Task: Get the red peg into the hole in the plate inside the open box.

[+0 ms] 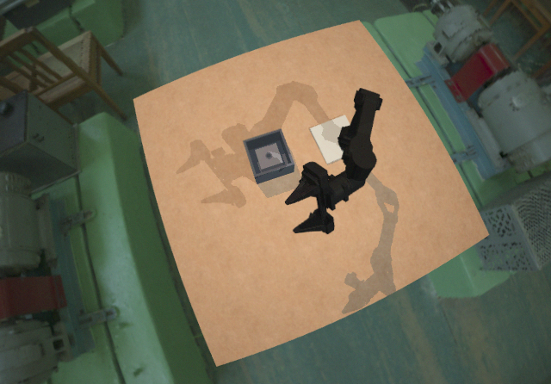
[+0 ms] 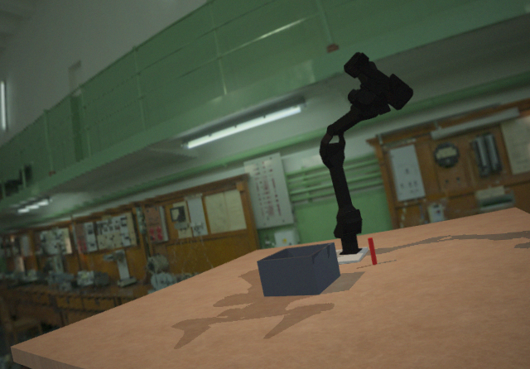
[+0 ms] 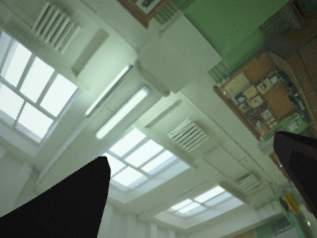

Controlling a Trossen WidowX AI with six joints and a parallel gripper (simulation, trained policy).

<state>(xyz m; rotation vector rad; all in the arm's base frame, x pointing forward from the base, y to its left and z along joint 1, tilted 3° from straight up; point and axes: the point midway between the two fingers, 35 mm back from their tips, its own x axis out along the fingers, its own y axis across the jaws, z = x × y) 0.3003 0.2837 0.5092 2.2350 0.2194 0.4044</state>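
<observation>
Right now the red peg is 470 mm below my gripper tip, 190 mm behind it and 180 mm to the right of it. From my gripper tip the other things lie so: dark blue box: 480 mm below, 330 mm to the right, 10 mm behind; then grey plate: 460 mm below, 330 mm to the right, 10 mm behind.
</observation>
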